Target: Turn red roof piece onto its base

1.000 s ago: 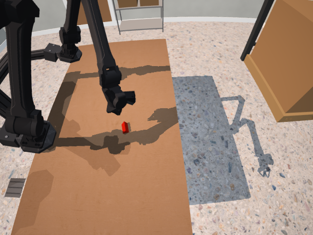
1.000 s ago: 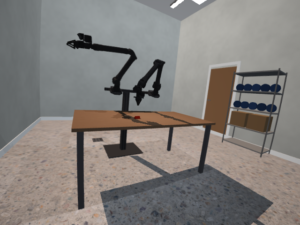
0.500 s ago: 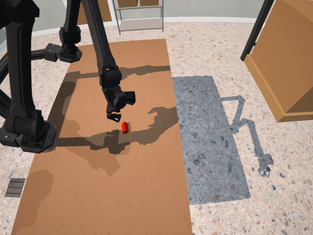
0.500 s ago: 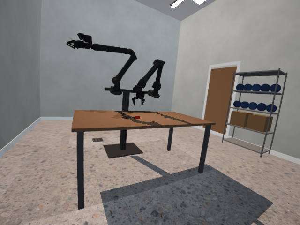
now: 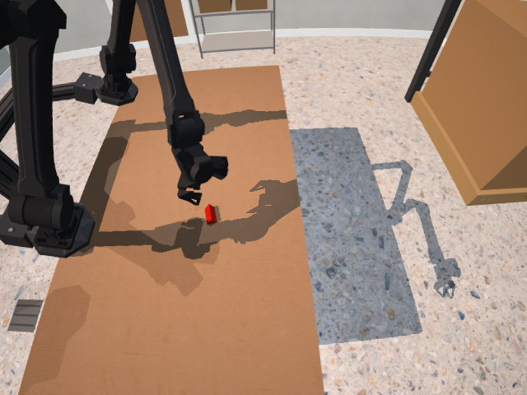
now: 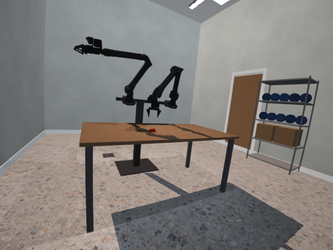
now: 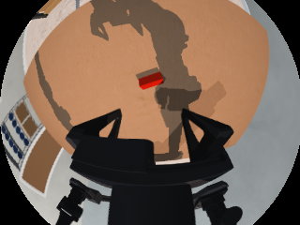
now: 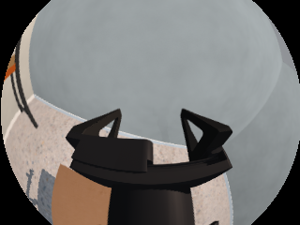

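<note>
Now: left hand 15 cm above the red roof piece and 1 cm short of it.
</note>
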